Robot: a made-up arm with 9 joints.
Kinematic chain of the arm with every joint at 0, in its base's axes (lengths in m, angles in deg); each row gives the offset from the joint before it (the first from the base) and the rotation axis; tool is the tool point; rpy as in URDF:
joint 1: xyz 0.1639 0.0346 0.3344 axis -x
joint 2: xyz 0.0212 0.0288 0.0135 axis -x
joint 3: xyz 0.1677 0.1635 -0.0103 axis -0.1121 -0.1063 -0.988
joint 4: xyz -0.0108 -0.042 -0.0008 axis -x
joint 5: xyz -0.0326 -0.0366 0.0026 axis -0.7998 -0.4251 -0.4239
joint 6: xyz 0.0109 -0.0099 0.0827 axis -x
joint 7: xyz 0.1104 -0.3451 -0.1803 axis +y
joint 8: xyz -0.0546 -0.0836 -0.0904 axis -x
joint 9: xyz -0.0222 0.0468 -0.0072 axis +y
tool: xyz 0.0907 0.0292 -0.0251 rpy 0 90 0
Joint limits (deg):
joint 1: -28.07..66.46
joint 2: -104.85..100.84
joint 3: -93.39..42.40
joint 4: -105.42..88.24
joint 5: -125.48..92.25
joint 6: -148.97..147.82
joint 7: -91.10..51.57
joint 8: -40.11..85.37
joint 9: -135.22..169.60
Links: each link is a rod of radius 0.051 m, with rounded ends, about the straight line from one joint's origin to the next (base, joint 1, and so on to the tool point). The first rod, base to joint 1, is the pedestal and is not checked.
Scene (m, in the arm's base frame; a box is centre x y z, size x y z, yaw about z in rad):
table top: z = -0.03
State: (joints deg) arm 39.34 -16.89 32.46 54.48 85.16 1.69 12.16 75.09 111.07
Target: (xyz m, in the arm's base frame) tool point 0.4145 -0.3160 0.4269
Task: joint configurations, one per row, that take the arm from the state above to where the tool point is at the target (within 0.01 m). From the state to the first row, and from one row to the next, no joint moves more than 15 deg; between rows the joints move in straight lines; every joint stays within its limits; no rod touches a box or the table.
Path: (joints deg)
1: 37.27 -19.39 22.27 50.64 79.92 -10.65 11.19 70.24 113.30
2: 35.20 -21.89 12.08 46.81 74.68 -22.98 10.22 65.40 115.53
3: 33.13 -24.39 1.89 42.97 69.43 -35.32 9.26 60.55 117.76
4: 31.06 -26.88 -8.30 39.13 64.19 -47.66 8.29 55.71 119.99

